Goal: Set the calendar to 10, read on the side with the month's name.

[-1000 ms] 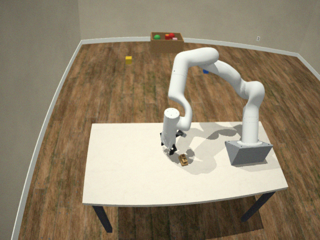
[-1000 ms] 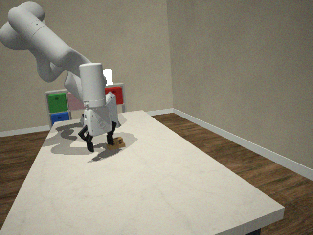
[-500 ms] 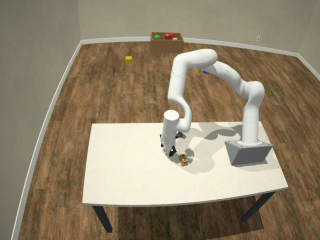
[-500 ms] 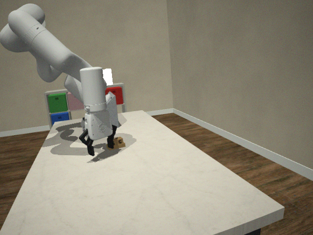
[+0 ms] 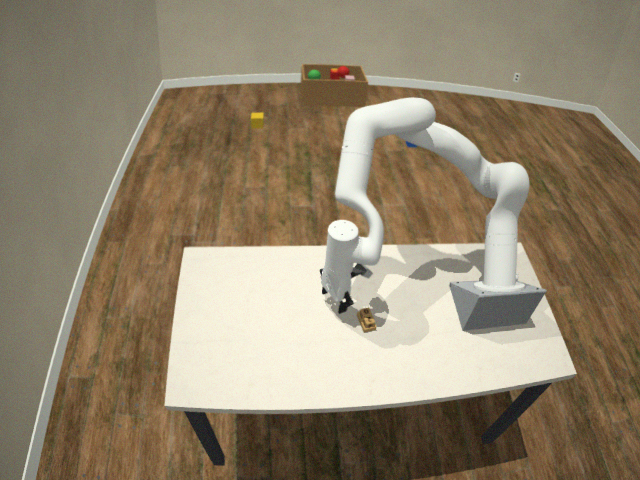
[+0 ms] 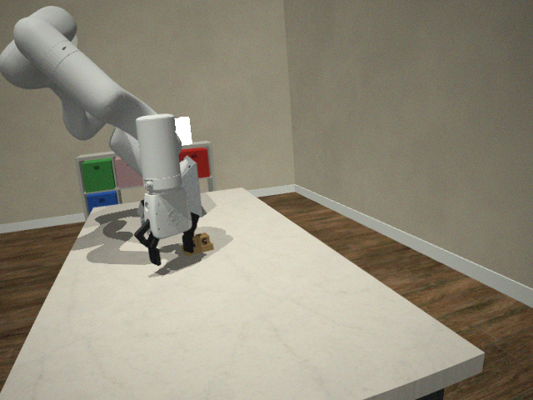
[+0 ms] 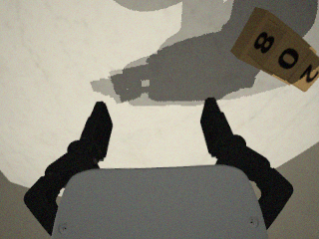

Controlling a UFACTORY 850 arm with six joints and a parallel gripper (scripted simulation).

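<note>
Right now the cube is 90 mm behind my hand, 60 mm to the left of it and 10 mm below it. Also, from my hand: wooden tray 100 mm behind, 70 mm to the left, 30 mm below.
</note>
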